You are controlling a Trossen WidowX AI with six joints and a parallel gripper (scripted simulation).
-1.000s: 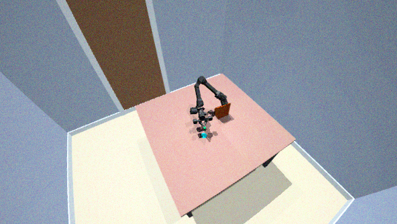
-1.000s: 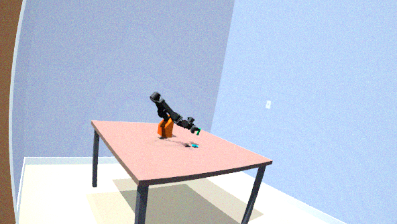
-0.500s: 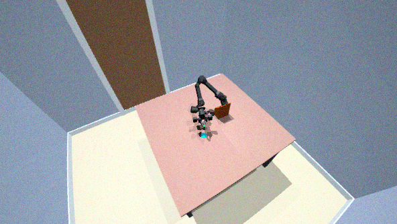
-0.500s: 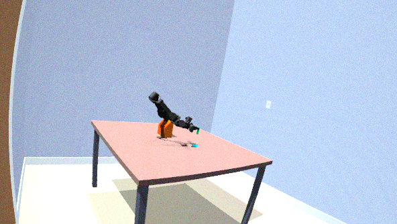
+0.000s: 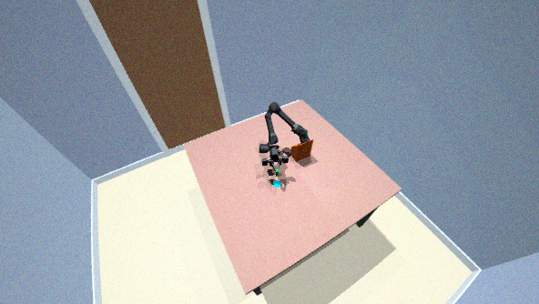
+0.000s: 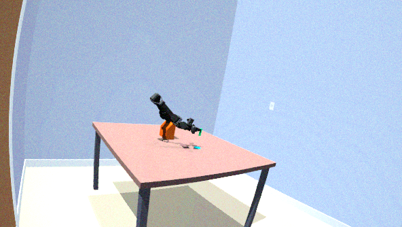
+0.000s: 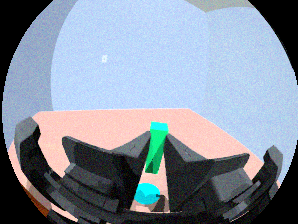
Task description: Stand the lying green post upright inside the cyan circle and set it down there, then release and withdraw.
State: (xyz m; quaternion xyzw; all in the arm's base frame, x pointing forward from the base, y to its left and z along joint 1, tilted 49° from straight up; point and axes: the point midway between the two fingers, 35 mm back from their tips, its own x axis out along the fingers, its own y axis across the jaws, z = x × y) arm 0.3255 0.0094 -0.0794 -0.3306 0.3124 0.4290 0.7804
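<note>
My gripper tip is now 160 mm above the cyan circle. The rest, counted from my gripper tip: green post: 20 mm below.
</note>
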